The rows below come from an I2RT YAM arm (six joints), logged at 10 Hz.
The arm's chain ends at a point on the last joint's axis. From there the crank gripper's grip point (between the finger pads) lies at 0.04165 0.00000 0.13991 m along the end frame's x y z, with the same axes.
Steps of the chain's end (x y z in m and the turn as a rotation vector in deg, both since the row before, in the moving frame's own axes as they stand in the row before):
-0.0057 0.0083 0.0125 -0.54 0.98 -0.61
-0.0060 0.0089 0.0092 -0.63 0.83 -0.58
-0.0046 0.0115 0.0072 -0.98 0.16 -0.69
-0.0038 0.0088 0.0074 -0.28 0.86 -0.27
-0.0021 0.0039 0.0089 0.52 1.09 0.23
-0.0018 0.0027 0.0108 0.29 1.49 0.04
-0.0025 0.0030 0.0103 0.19 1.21 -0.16
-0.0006 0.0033 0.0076 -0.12 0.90 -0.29
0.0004 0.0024 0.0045 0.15 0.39 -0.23
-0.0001 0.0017 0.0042 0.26 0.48 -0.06
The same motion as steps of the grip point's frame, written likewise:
-0.0033 0.0092 0.0118 -0.54 0.98 -0.61
-0.0040 0.0100 0.0086 -0.63 0.83 -0.58
-0.0042 0.0134 0.0071 -0.98 0.16 -0.69
-0.0017 0.0093 0.0068 -0.28 0.86 -0.27
0.0006 0.0028 0.0081 0.52 1.09 0.23
0.0018 0.0020 0.0097 0.29 1.49 0.04
0.0004 0.0024 0.0094 0.19 1.21 -0.16
0.0016 0.0034 0.0069 -0.12 0.90 -0.29
0.0014 0.0019 0.0042 0.15 0.39 -0.23
0.0011 0.0010 0.0038 0.26 0.48 -0.06

